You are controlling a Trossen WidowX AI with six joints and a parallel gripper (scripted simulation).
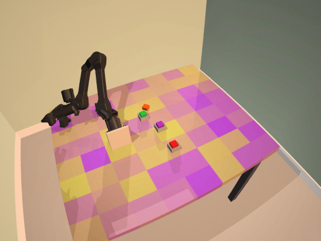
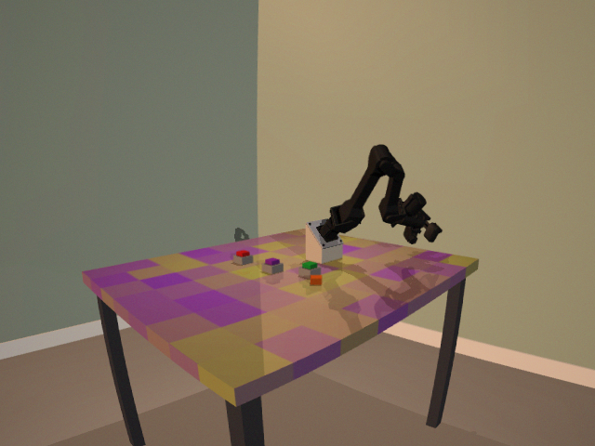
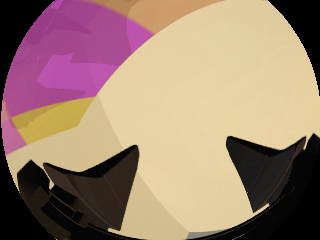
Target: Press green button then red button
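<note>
Right now the orange block is 57 cm ahead of my gripper tip, 11 cm to the right of it and 9 cm below it. From my gripper tip the other things lie so: red button (57 cm ahead, 44 cm to the right, 7 cm below); purple button (57 cm ahead, 29 cm to the right, 7 cm below); green button (53 cm ahead, 17 cm to the right, 7 cm below).
</note>
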